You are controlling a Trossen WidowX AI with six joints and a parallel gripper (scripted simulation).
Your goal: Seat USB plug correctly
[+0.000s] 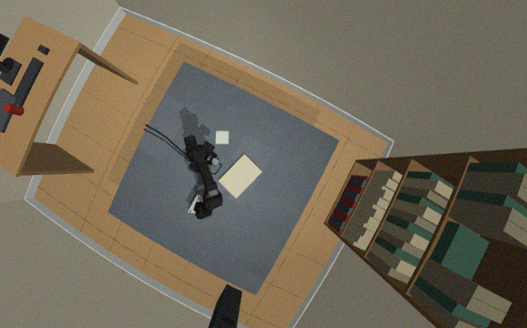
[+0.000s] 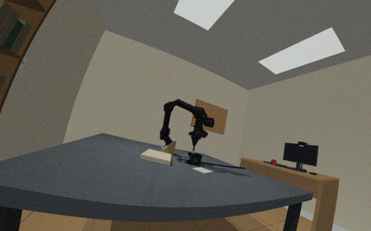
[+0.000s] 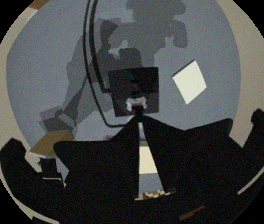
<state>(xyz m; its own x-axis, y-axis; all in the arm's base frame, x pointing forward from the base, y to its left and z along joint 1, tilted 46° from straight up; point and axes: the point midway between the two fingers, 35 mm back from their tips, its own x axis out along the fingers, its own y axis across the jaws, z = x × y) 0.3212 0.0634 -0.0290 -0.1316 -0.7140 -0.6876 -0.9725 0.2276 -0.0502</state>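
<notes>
My gripper tip is now 20 mm above the usb plug. From my gripper tip the other things lie so: cream book: 30 mm behind, 230 mm to the right, 110 mm below; white card: 160 mm ahead, 10 mm to the right, 120 mm below.
</notes>
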